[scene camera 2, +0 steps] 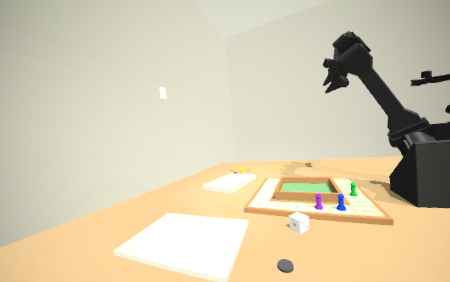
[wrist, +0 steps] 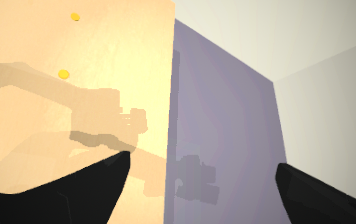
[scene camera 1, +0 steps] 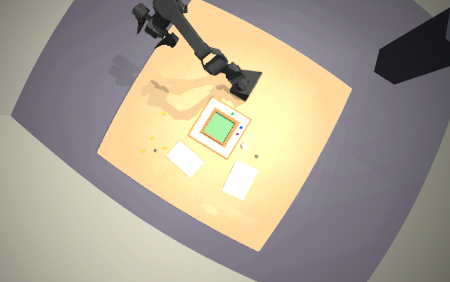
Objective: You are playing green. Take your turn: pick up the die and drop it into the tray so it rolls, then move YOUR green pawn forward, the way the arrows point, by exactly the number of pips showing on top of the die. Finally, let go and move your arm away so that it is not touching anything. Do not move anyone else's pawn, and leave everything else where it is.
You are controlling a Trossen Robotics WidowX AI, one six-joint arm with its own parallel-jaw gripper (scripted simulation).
Path:
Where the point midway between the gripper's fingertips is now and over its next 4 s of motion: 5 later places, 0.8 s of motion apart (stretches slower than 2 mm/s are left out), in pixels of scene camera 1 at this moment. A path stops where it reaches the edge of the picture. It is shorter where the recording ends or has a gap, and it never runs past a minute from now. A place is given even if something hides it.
My gripper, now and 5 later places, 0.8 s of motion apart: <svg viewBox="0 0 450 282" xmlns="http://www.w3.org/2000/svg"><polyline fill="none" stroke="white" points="146,41 154,65 182,125 237,147 244,146 244,146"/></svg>

